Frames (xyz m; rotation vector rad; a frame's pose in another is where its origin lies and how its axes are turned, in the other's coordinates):
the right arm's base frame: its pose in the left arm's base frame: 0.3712 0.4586 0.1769 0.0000 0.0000 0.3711
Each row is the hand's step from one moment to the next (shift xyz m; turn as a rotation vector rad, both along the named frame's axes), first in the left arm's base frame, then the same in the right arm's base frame.
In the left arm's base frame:
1: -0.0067 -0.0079 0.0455 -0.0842 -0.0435 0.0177
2: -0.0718 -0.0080 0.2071 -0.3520 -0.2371 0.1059
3: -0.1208 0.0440 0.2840 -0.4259 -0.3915 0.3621
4: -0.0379 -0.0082 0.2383 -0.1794 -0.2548 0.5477
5: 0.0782 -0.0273 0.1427 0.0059 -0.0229 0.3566
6: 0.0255 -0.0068 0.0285 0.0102 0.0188 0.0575
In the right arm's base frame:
1: -0.0091 -0.0049 0.0455 -0.0942 -0.0100 0.0177
2: -0.0698 0.0186 0.2071 -0.4140 -0.0933 0.1059
3: -0.0966 0.0848 0.2840 -0.5389 -0.2104 0.3621
4: -0.0383 0.0061 0.2383 -0.2596 -0.1724 0.5477
5: 0.0630 -0.0538 0.1427 -0.0028 -0.0235 0.3566
6: 0.0213 -0.0156 0.0285 0.0163 0.0138 0.0575

